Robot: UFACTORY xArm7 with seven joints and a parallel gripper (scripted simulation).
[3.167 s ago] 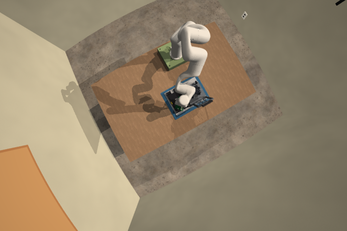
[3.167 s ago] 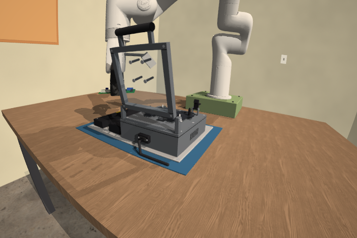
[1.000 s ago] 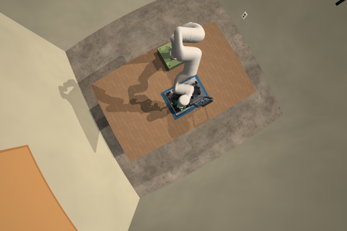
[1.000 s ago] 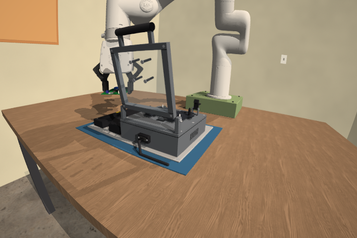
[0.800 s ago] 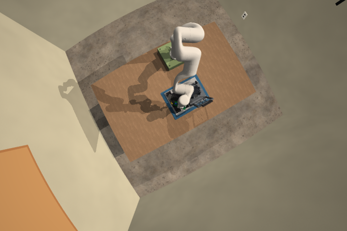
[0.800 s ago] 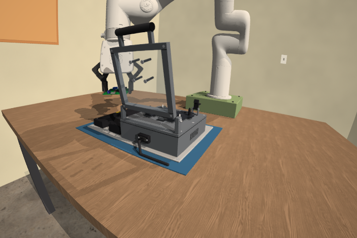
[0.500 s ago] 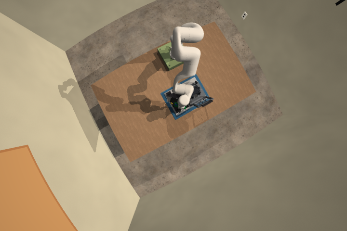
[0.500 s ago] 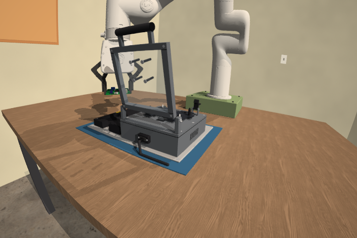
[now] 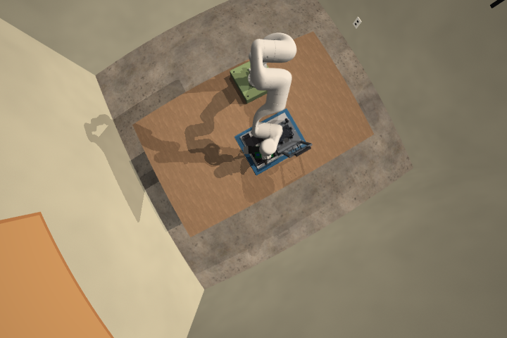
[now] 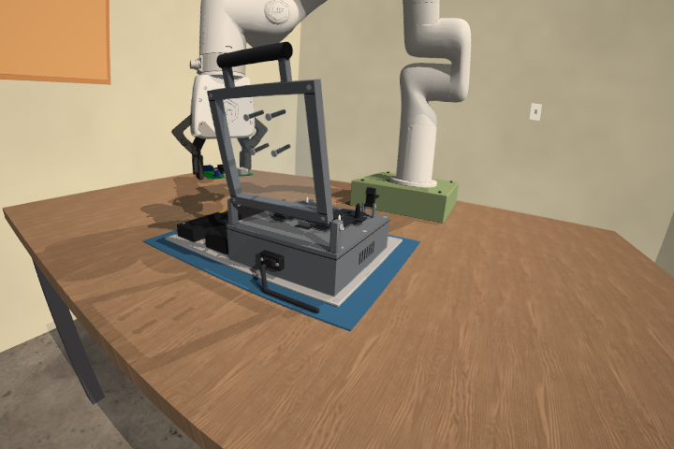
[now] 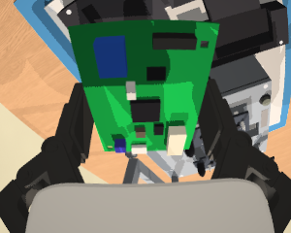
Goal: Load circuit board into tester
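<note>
Right now my hand is right at the green circuit board. Also, from my hand: latch hook 24 cm to the left, 8 cm behind, 4 cm below; then tester lid 16 cm to the left, 10 cm ahead, 6 cm above.
</note>
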